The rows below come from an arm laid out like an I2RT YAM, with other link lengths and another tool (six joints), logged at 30 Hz.
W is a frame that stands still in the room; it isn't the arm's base.
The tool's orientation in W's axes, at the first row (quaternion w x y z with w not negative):
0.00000, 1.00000, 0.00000, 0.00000
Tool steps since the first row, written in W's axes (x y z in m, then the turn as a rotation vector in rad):
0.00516, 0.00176, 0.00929, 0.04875, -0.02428, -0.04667
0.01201, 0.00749, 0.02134, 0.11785, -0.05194, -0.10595
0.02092, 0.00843, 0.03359, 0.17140, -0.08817, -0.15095
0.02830, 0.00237, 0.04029, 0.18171, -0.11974, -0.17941
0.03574, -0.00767, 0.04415, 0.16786, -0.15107, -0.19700
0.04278, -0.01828, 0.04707, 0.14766, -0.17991, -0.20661
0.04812, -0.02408, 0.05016, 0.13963, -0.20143, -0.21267
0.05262, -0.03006, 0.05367, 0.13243, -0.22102, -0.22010
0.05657, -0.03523, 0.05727, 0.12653, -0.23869, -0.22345
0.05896, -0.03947, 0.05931, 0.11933, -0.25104, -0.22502
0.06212, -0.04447, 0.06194, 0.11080, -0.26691, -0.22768
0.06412, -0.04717, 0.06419, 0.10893, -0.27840, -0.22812
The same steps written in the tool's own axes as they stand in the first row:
0.00516, -0.00176, -0.00929, 0.04875, 0.02428, 0.04667
0.01201, -0.00749, -0.02134, 0.11785, 0.05194, 0.10595
0.02092, -0.00843, -0.03359, 0.17140, 0.08817, 0.15095
0.02830, -0.00237, -0.04029, 0.18171, 0.11974, 0.17941
0.03574, 0.00767, -0.04415, 0.16786, 0.15107, 0.19700
0.04278, 0.01828, -0.04707, 0.14766, 0.17991, 0.20661
0.04812, 0.02408, -0.05016, 0.13963, 0.20143, 0.21267
0.05262, 0.03006, -0.05367, 0.13243, 0.22102, 0.22010
0.05657, 0.03523, -0.05727, 0.12653, 0.23869, 0.22345
0.05896, 0.03947, -0.05931, 0.11933, 0.25104, 0.22502
0.06212, 0.04447, -0.06194, 0.11080, 0.26691, 0.22768
0.06412, 0.04717, -0.06419, 0.10893, 0.27840, 0.22812

